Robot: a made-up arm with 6 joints. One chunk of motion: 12 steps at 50 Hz.
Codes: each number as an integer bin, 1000 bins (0 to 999) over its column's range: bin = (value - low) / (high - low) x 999, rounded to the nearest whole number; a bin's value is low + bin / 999 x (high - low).
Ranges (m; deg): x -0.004..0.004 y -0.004..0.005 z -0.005..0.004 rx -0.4..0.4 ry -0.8..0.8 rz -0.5..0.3
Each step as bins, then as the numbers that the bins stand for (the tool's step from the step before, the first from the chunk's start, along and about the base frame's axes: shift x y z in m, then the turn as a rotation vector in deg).
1 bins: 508 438 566 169 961 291
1 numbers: 0.00007 -0.00005 0.00010 -0.265 0.739 -0.267
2 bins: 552 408 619 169 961 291
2 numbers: 0.00042 -0.00032 0.00058 -0.265 0.739 -0.267
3 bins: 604 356 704 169 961 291
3 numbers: 0.00084 -0.00079 0.00134 -0.265 0.739 -0.267
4 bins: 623 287 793 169 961 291
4 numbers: 0.00099 -0.00141 0.00214 -0.265 0.739 -0.267
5 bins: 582 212 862 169 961 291
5 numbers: 0.00066 -0.00209 0.00277 -0.265 0.739 -0.267
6 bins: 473 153 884 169 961 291
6 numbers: -0.00021 -0.00262 0.00296 -0.265 0.739 -0.267
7 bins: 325 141 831 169 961 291
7 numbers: -0.00140 -0.00273 0.00249 -0.265 0.739 -0.267
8 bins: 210 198 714 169 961 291
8 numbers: -0.00232 -0.00222 0.00143 -0.265 0.739 -0.267
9 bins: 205 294 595 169 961 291
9 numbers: -0.00236 -0.00135 0.00036 -0.265 0.739 -0.267
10 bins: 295 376 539 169 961 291
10 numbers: -0.00164 -0.00061 -0.00014 -0.265 0.739 -0.267
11 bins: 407 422 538 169 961 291
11 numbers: -0.00074 -0.00020 -0.00015 -0.265 0.739 -0.267
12 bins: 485 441 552 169 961 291
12 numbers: -0.00012 -0.00003 -0.00003 -0.265 0.739 -0.267
